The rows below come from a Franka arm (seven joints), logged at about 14 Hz.
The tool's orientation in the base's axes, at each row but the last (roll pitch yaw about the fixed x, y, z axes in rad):
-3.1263 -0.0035 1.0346
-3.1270 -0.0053 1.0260
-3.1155 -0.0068 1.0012
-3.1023 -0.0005 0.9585
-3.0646 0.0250 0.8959
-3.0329 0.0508 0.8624
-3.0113 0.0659 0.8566
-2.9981 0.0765 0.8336
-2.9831 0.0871 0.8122
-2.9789 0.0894 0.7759
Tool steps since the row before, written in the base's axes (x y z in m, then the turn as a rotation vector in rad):
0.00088 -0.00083 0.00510 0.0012 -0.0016 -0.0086
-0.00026 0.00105 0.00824 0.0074 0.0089 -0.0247
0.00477 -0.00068 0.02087 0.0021 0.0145 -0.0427
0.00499 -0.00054 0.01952 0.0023 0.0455 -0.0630
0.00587 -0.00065 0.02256 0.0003 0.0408 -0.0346
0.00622 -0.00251 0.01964 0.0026 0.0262 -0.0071
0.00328 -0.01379 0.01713 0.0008 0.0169 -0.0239
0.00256 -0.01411 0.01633 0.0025 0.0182 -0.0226
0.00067 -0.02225 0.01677 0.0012 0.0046 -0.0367
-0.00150 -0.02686 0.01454 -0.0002 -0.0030 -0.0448
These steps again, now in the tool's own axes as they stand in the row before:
-0.00025 0.00110 -0.00512 -0.0008 0.0020 0.0086
0.00081 -0.00089 -0.00822 0.0113 0.0021 0.0247
0.00214 0.00384 -0.02096 0.0131 -0.0049 0.0429
0.00244 0.00362 -0.01968 0.0385 -0.0218 0.0639
0.00260 0.00323 -0.02295 0.0329 -0.0226 0.0356
0.00114 0.00418 -0.02030 0.0219 -0.0143 0.0076
-0.00938 0.00926 -0.01790 0.0148 -0.0074 0.0241
-0.00995 0.00903 -0.01708 0.0168 -0.0072 0.0226
-0.01709 0.01317 -0.01764 0.0073 0.0034 0.0361
-0.02110 0.01582 -0.01547 0.0018 0.0092 0.0439

